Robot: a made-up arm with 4 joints.
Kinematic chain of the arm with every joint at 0, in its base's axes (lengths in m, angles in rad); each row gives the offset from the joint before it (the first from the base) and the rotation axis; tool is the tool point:
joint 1: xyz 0 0 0.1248 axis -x
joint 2: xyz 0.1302 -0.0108 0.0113 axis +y
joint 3: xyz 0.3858 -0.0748 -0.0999 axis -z
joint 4: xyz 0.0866 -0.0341 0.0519 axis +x
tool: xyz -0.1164 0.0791 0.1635
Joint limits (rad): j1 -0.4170..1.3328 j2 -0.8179..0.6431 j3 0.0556..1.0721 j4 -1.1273..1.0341
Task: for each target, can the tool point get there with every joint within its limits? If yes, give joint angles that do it. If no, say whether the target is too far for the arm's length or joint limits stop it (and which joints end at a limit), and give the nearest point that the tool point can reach.
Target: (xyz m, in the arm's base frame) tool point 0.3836 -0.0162 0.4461
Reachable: yes | joints -0.0542 -0.6547 0.3985 -0.2403
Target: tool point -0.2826 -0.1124 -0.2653
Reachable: no: joint limits stop it (at a limit: joint 2, joint 3, joint 4) | nearest point 0.3921 -0.0705 -0.1198 | short by 0.691 m
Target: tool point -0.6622 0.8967 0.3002
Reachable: no: too far | nearest point 0.2547 0.3082 0.2877 | short by 1.090 m
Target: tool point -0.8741 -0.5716 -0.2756
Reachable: no: too far | nearest point 0.2346 -0.2463 0.3156 | short by 1.298 m
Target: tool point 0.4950 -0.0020 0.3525
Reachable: yes | joints 0.0421 -0.2995 0.7332 -0.1784
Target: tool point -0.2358 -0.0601 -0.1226
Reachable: no: joint limits stop it (at a limit: joint 2, joint 3, joint 4) | nearest point 0.3921 -0.0601 -0.1226 | short by 0.628 m
